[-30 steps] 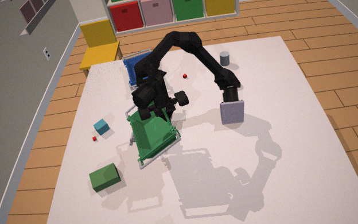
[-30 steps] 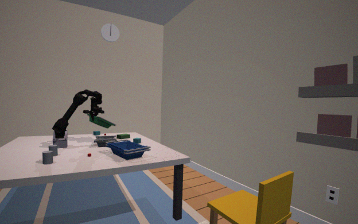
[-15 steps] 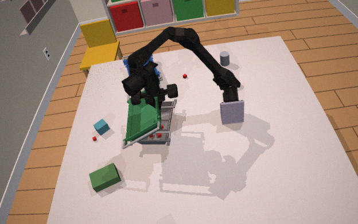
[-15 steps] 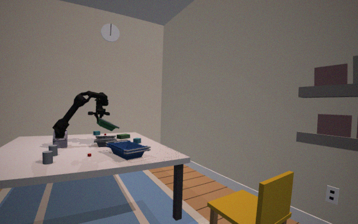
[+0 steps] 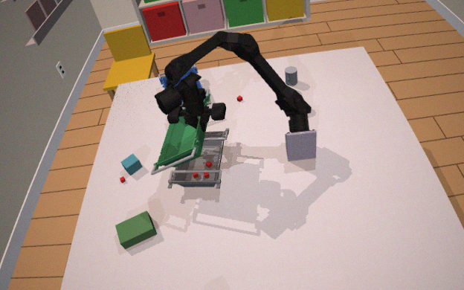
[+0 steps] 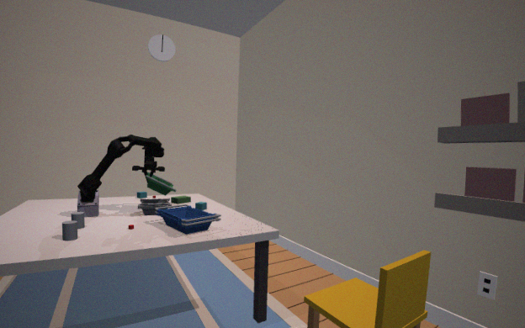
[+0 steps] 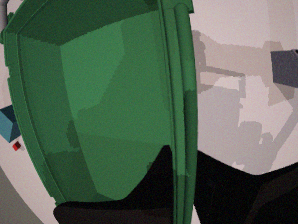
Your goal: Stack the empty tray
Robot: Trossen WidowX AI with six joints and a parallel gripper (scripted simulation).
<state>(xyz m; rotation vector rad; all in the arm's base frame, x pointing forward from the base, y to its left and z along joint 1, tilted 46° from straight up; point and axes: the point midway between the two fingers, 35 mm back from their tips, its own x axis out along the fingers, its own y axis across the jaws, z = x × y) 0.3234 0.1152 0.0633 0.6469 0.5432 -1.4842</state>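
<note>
Now: gripper tip 70 mm short of the green tray. Also, from my gripper tip: green block 280 mm to the left, 240 mm ahead, 160 mm below.
</note>
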